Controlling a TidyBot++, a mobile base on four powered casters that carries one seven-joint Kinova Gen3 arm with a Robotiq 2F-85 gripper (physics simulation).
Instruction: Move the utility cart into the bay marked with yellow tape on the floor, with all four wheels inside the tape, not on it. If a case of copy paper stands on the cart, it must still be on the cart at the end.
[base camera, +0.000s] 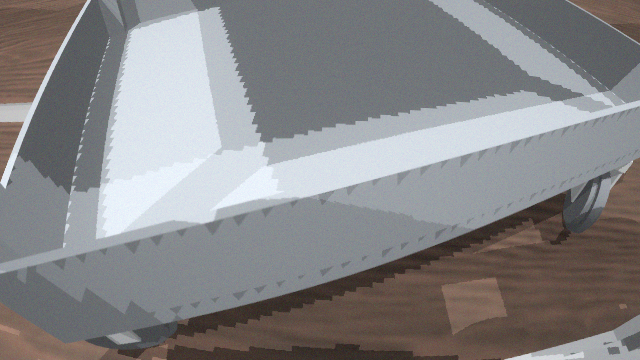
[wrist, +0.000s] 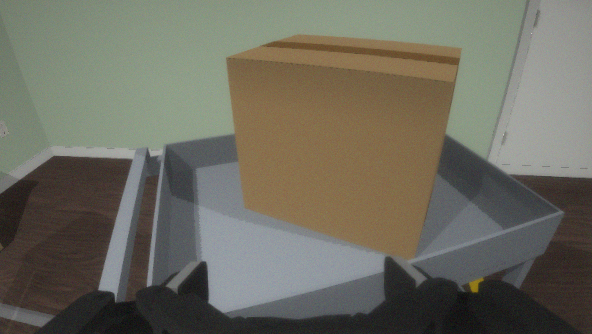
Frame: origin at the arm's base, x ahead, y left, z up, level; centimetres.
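Seen in the pictures: gripper, fingertip midpoint: (wrist: 296, 279).
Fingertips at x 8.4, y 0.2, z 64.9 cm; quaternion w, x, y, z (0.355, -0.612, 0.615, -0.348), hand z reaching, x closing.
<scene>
A point is followed by its place in that frame.
The grey utility cart (base camera: 320, 235) @[x 21.6, y -0.7, z -21.0 cm] (wrist: 480, 250) @[x 28.3, y -25.6, z 44.7 cm] stands close in front of me. In the base camera its lower tray fills most of the view, with one wheel (base camera: 586, 204) @[x 30.2, y -32.1, z -33.0 cm] at the right and part of another wheel (base camera: 155, 334) @[x 21.1, y 14.1, z -35.8 cm] at the lower left. A brown case of copper-taped copy paper (wrist: 340, 150) @[x 37.9, y -6.4, z 56.0 cm] stands upright in the top tray. The cart's handle bar (wrist: 125, 225) @[x 34.0, y 25.6, z 46.7 cm] runs along the left side. My gripper (wrist: 296, 279) @[x 8.4, y 0.2, z 64.9 cm] is open and empty, its fingers at the near side of the top tray. A bit of yellow tape (wrist: 476, 285) @[x 85.8, y -79.8, z -39.6 cm] shows below the tray at the right; the rest of the bay is hidden.
A green wall (wrist: 150, 65) @[x 210.9, y 92.6, z 32.0 cm] with a white baseboard (wrist: 100, 152) @[x 218.5, y 154.0, z -34.9 cm] stands behind the cart, and a white door (wrist: 555, 90) @[x 171.4, y -160.8, z 22.4 cm] is at the right. Dark wooden floor (base camera: 400, 320) @[x 23.1, y -8.7, z -39.7 cm] (wrist: 65, 235) @[x 126.6, y 130.8, z -39.7 cm] lies around the cart. A pale strip (base camera: 14, 112) @[x 63.5, y 58.0, z -38.8 cm] crosses the floor at the left.
</scene>
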